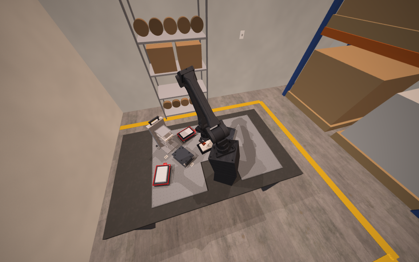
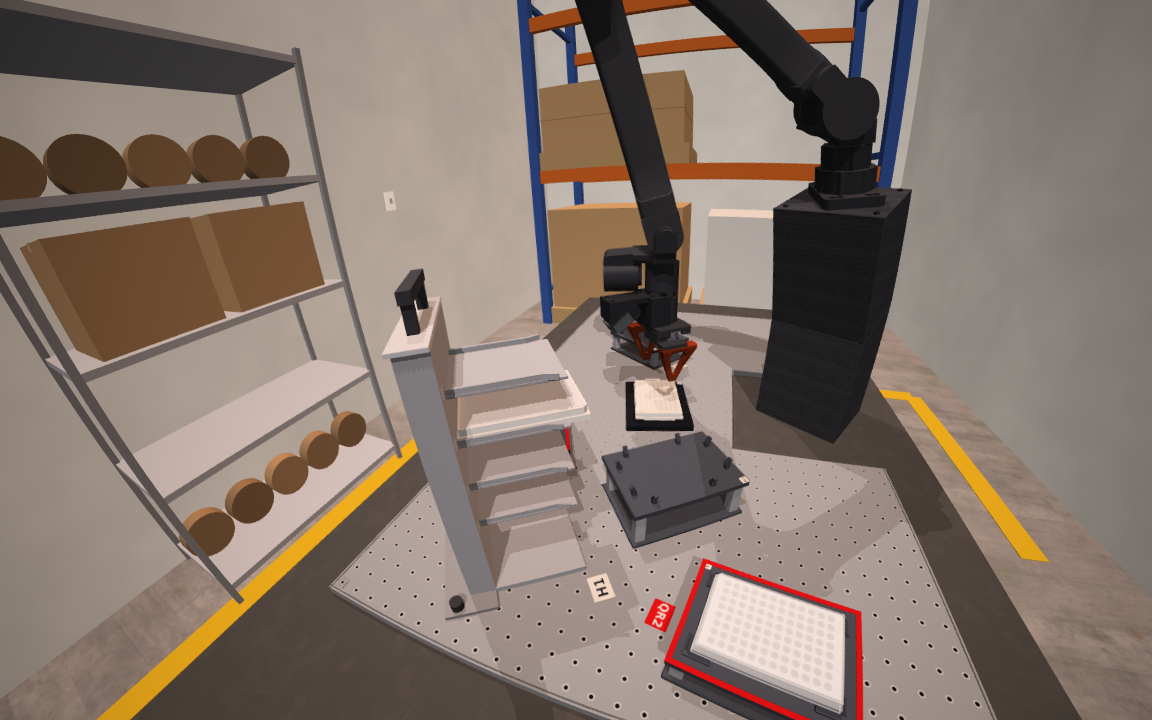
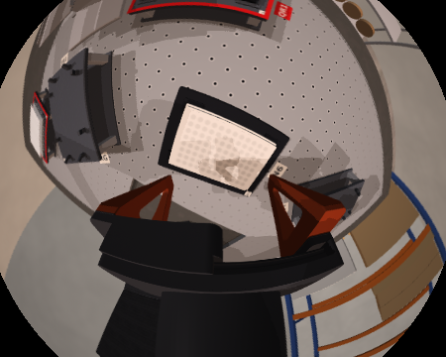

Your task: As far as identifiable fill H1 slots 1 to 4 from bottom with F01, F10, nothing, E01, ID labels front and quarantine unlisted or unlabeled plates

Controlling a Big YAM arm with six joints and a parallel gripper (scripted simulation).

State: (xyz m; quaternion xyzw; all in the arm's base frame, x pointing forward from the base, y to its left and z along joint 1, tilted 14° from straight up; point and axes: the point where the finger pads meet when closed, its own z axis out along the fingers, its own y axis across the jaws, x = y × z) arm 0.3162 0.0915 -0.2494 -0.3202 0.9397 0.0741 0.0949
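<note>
The flat black nest lies 90 mm below my hand. Round my hand: L1 label: 190 mm to the right, 90 mm below, 20 mm behind; then N6 deck label: 100 mm to the right, 90 mm below, 30 mm ahead; then dark regrip nest: 240 mm to the left, 60 mm behind, 40 mm below.
</note>
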